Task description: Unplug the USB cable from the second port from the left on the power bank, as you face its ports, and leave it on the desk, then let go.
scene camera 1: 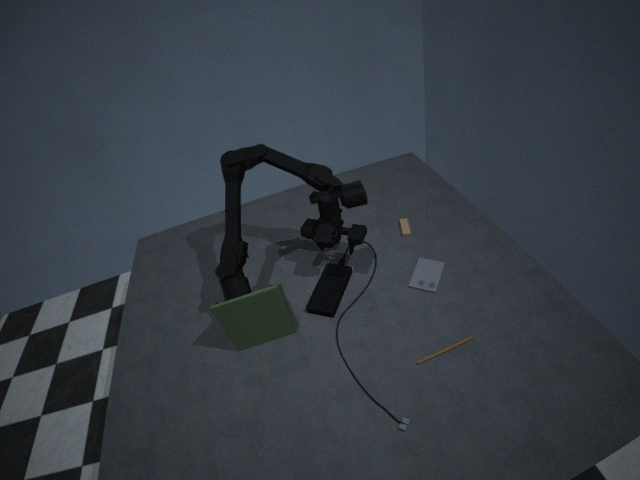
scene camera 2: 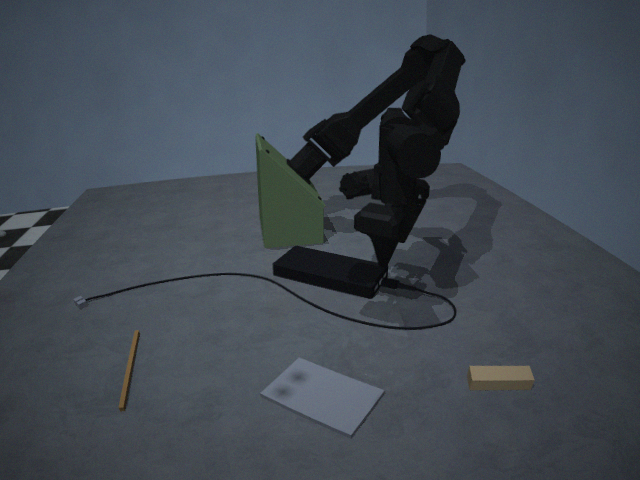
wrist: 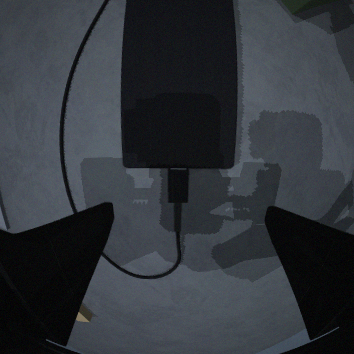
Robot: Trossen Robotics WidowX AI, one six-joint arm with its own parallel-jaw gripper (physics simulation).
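Observation:
My gripper is there for me to see, and both scene camera 1 and the wrist view show it. I also see a tan block, a USB plug and a pale flat card.

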